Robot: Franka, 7 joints.
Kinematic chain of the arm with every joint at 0, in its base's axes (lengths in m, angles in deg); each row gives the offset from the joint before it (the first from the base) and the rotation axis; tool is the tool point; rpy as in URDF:
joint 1: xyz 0 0 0.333 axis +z
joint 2: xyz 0 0 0 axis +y
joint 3: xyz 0 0 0.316 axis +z
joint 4: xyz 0.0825 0 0 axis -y
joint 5: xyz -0.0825 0 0.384 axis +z
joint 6: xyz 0 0 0 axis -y
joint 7: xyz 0.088 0 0 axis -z
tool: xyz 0 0 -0.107 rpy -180 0 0
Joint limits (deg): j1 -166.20..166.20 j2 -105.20..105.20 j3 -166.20..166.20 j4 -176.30..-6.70 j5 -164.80..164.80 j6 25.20..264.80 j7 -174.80..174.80
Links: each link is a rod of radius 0.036 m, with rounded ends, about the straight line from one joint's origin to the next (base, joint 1, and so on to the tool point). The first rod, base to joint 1, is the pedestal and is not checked.
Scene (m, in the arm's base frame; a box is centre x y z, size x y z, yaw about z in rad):
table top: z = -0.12
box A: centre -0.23 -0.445 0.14 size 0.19 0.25 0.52 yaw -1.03
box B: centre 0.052 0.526 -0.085 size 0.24 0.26 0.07 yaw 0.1
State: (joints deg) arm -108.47 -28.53 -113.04 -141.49 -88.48 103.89 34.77
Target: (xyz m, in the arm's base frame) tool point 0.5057 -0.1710 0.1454
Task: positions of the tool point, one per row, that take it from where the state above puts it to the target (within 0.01 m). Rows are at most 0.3 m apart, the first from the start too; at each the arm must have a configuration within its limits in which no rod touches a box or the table.
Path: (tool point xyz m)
1: -0.4225 0.2044 0.2574
2: -0.4878 0.0377 0.3253
3: -0.4771 -0.1481 0.3920
4: -0.3874 -0.3198 0.4536
5: -0.2300 -0.4450 0.5066
6: -0.0068 -0.5257 0.4571
7: 0.2252 -0.4998 0.3719
8: 0.4110 -0.3710 0.2627
9: 0.5057 -0.1710 0.1454

